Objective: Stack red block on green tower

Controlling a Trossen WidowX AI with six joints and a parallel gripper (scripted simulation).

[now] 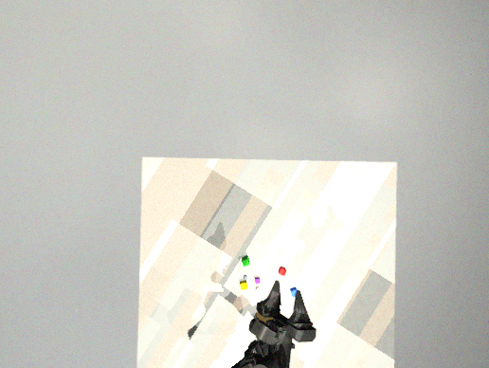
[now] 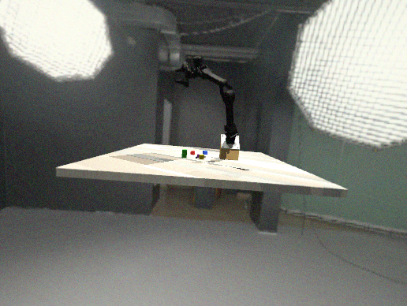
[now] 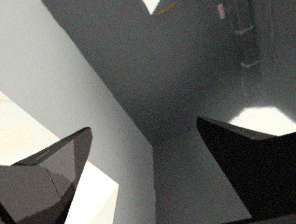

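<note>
Right now my gripper tip is 170 mm past the red block, 70 mm to the left of it and 570 mm above it. The rest, counted from my gripper tip: purple block: 220 mm behind, 60 mm to the left, 570 mm below; blue block: 280 mm behind, 130 mm to the right, 570 mm below; yellow block: 240 mm behind, 130 mm to the left, 570 mm below.
</note>
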